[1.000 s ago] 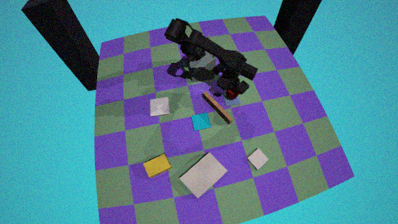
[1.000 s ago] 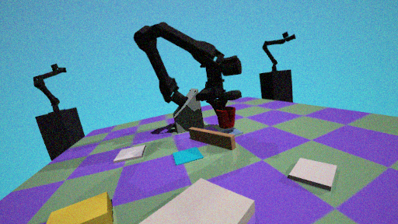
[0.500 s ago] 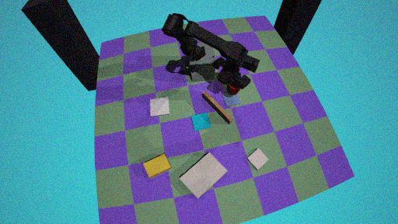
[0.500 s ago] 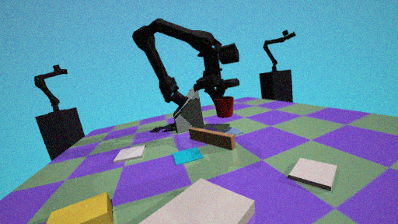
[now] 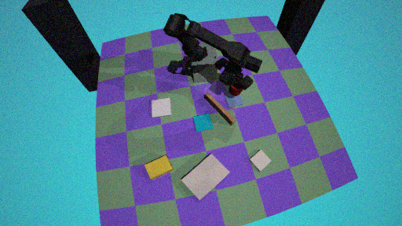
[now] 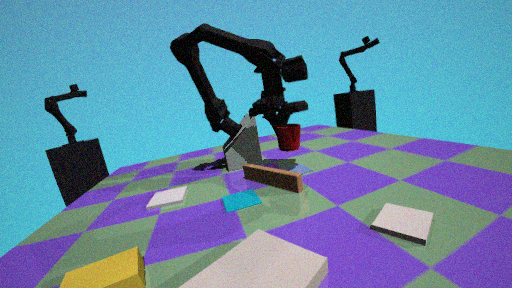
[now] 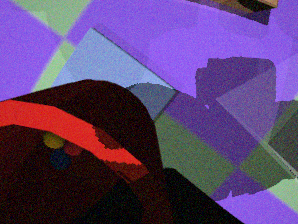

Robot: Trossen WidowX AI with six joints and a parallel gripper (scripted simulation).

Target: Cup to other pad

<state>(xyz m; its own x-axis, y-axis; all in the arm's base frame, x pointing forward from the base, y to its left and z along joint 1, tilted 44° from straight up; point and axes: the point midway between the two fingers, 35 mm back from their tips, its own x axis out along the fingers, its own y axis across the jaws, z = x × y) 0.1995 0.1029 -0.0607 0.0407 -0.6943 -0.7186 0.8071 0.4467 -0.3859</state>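
Right now the yellow marble is 40 mm ahead of my gripper tip, 30 mm to the left of it and 20 mm below it. From my gripper tip the other things lie so: red cup: 20 mm to the left, 20 mm ahead; then pale blue pad: 110 mm below, 30 mm ahead, 20 mm to the left; then wooden block: 90 mm below, 80 mm ahead, 70 mm to the right.
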